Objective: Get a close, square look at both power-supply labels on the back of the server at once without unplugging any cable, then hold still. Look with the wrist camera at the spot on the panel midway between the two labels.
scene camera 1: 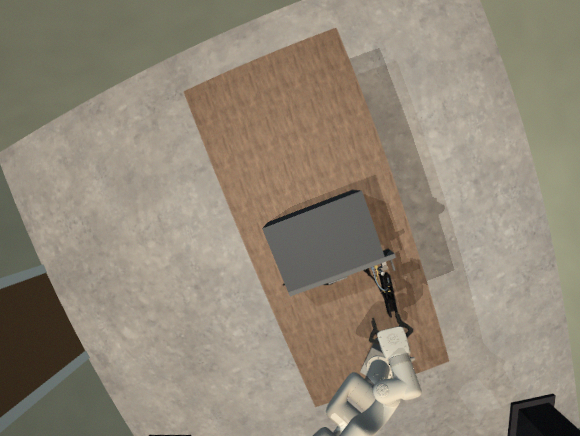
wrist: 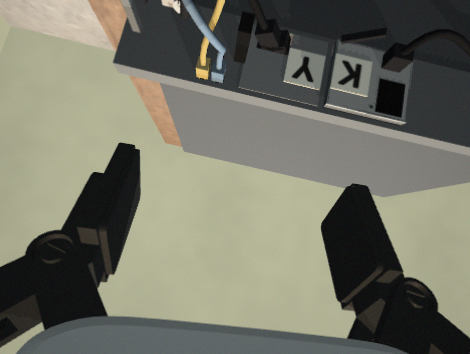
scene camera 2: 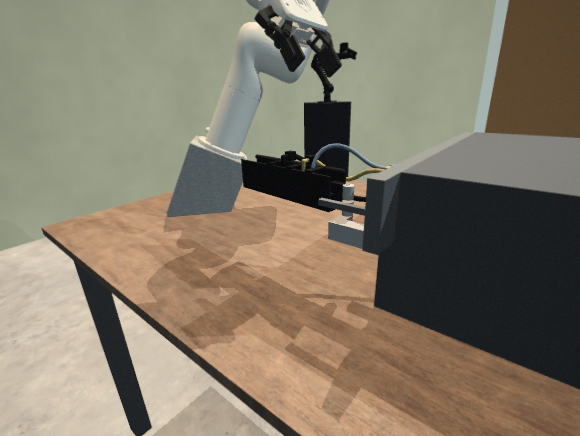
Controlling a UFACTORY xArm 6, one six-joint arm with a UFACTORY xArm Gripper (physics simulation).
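Seen in the pictures: gripper, fingertip midpoint: (scene camera 1: 384, 316) (wrist: 241, 188) (scene camera 2: 317, 68); arm's base, origin of the base link: (scene camera 1: 379, 367) (scene camera 2: 221, 149).
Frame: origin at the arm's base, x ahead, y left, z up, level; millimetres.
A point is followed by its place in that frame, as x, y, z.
The grey server (scene camera 1: 325, 242) {666, 199, 46} (scene camera 2: 475, 235) {653, -25, -10} (wrist: 280, 130) {589, 115, 46} sits on the table. In the wrist view, its back panel crosses the top at a slant. The Y label (wrist: 303, 69) {513, 96, 3} and K label (wrist: 351, 74) {493, 141, 2} lie side by side, upside down, slightly rotated and foreshortened, above and right of the picture centre. Both letters are readable. A black plug (wrist: 270, 35) {507, 50, -14} is seated near the Y label; another black plug (wrist: 398, 56) {464, 171, -15} is seated beside the K label. My gripper (scene camera 1: 386, 317) {368, 9, 169} (scene camera 2: 314, 70) {368, 9, 169} (wrist: 241, 188) {368, 9, 169} is open and empty, well back from the panel and high over the table.
Yellow (wrist: 202, 68) {523, -7, 38} and blue (wrist: 218, 74) {521, 9, 39} network plugs sit in the panel. A black cable carrier (scene camera 1: 387, 292) {409, -45, 44} (scene camera 2: 285, 182) {392, -80, 5} extends behind the server. A black post (scene camera 2: 327, 130) with a jointed arm stands beyond the wooden table (scene camera 1: 285, 125) {1206, 304, -149} (scene camera 2: 115, 220) {-70, -276, -149}.
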